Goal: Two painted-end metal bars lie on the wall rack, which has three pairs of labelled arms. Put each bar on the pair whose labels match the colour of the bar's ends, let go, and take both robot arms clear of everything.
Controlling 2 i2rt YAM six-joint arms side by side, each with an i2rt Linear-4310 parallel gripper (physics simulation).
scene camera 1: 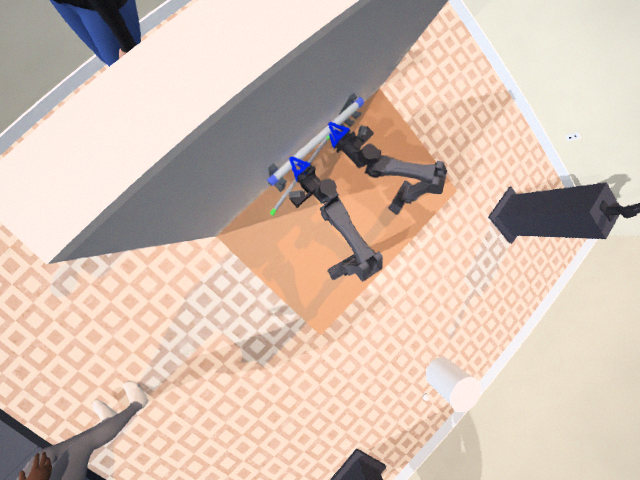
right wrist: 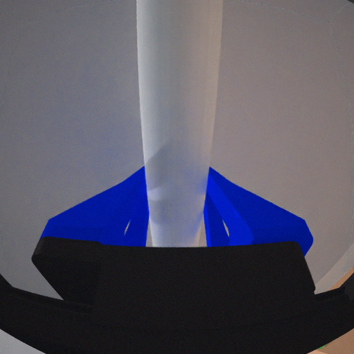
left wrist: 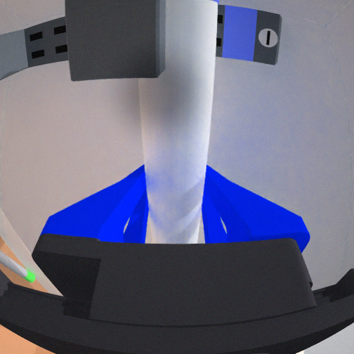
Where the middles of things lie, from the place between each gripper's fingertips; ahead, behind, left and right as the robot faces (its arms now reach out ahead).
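Labels:
The blue-ended white bar (scene camera 1: 326,131) lies 8 cm to the left of my right hand and 1 cm behind it.
The blue-ended white bar is 130 mm to the right of my left hand and 20 mm behind it.

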